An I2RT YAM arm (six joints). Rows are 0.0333 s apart.
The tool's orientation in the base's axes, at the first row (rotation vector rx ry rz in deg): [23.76, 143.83, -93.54]
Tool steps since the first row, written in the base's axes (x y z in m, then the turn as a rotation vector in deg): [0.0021, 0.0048, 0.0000, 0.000, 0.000, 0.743]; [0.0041, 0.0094, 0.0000, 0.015, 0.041, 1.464]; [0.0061, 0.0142, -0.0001, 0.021, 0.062, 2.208]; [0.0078, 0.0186, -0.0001, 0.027, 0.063, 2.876]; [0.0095, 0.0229, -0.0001, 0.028, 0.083, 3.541]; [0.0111, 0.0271, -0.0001, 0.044, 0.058, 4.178]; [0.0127, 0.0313, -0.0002, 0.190, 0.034, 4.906]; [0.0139, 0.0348, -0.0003, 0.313, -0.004, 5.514]
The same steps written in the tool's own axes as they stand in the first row. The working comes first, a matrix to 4 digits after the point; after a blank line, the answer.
The tool's axes in the first row as the columns of a matrix, in the base's axes (used below as rounded here):
[-0.9555, 0.2909, -0.0494]
[0.1632, 0.3813, -0.9100]
[-0.2458, -0.8775, -0.4117]

[-0.0012, 0.0024, -0.0045, -0.183, -0.652, -0.306]; [-0.0024, 0.0048, -0.0088, -0.367, -1.265, -0.641]; [-0.0035, 0.0073, -0.0132, -0.553, -1.908, -0.966]; [-0.0044, 0.0094, -0.0173, -0.722, -2.492, -1.243]; [-0.0053, 0.0116, -0.0213, -0.884, -3.067, -1.535]; [-0.0062, 0.0136, -0.0252, -1.060, -3.631, -1.775]; [-0.0070, 0.0158, -0.0290, -1.382, -4.237, -2.060]; [-0.0075, 0.0176, -0.0322, -1.655, -4.749, -2.282]
